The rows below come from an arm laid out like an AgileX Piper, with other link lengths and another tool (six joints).
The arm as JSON. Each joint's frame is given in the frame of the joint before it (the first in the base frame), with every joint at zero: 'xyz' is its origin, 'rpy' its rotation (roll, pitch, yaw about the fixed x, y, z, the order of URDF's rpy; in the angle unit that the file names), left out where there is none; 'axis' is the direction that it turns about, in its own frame. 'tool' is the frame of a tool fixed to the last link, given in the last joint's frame.
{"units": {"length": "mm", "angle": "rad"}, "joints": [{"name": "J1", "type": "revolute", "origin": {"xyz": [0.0, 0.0, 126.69]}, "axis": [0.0, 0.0, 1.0]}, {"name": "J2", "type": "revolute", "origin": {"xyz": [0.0, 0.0, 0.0]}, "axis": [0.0, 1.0, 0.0]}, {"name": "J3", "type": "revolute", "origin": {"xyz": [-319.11, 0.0, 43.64]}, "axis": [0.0, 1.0, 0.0]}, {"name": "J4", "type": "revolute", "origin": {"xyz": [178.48, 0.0, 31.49]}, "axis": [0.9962, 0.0, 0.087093]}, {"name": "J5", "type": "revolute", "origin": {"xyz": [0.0, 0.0, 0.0]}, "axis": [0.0, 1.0, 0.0]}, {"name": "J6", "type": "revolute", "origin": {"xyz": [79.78, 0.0, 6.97]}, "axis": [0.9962, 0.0, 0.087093]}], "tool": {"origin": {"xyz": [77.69, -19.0, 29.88], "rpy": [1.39, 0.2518, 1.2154]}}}
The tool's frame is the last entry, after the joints.
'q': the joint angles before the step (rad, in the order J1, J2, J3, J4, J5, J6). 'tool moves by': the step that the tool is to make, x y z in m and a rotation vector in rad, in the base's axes. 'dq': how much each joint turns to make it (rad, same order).
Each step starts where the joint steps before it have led.
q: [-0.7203 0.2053 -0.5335 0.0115 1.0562 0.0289]
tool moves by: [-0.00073 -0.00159 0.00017 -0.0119 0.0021 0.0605]
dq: [0.0652 -0.0060 0.0000 -0.0115 0.0000 0.0000]
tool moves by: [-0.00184 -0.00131 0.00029 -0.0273 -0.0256 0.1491]
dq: [0.1532 -0.0342 0.0000 -0.0097 -0.0022 -0.0001]
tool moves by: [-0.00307 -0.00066 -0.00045 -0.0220 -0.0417 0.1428]
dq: [0.1442 -0.0471 0.0000 -0.0030 0.0001 0.0000]
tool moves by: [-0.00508 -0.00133 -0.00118 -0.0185 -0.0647 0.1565]
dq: [0.1566 -0.0674 0.0000 0.0000 0.0001 0.0001]
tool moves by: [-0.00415 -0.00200 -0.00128 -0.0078 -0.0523 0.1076]
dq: [0.1076 -0.0529 0.0000 0.0000 0.0000 -0.0001]
